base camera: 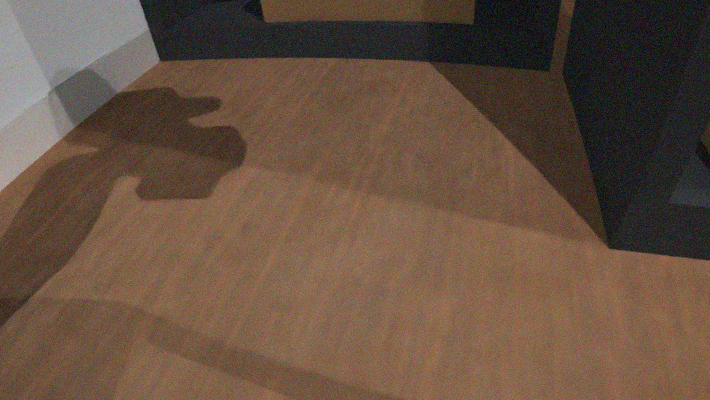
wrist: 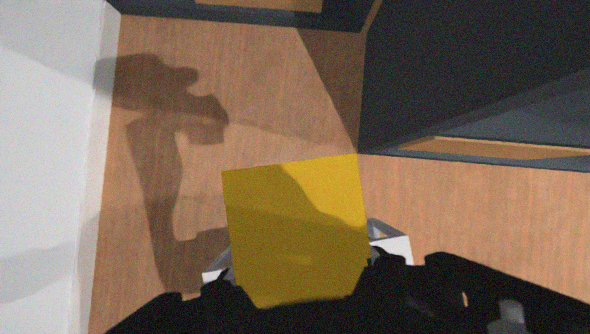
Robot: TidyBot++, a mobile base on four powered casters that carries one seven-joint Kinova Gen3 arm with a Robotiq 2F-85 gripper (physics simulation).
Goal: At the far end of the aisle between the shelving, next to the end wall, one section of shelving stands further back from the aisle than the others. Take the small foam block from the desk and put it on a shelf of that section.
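Frame: origin at the arm's base, x back, y up, z left, level; metres.
Seen in the pictures: gripper, fingertip midpoint: (wrist: 303,265).
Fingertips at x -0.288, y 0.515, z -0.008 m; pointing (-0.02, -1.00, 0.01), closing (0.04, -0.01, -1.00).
Observation:
Pixels of each thing's top centre, then the offset from my fingertips to it. "spot": a spot on its surface instead. Level surfaces: height alone.
- foam block, middle of its top: (wrist: 301,264) dx -0.012, dy +0.039, dz -0.001 m
- box, surface spot: (base camera: 370,10) (wrist: 263,5) spot: dx -0.653, dy -0.813, dz +0.000 m
- wooden floor, its level: dy -0.912 m
The foam block (wrist: 297,225) is yellow and sits between the fingers of my gripper (wrist: 303,265) at the bottom middle of the wrist view. The gripper is shut on it, and it is held up above the floor. The dark shelving section set further back (base camera: 320,42) (wrist: 250,17) stands across the top of both views, beside the white wall. Its low part shows, and its upper shelves are out of view. The desk does not show in either view.
A nearer dark shelving section (base camera: 625,100) (wrist: 450,65) juts forward on the right. The white end wall (base camera: 45,45) (wrist: 40,150) runs along the left. A tan panel or box (base camera: 370,10) (wrist: 260,4) shows low in the set-back section. The arm's shadow lies on the wooden floor (base camera: 350,275) (wrist: 260,65).

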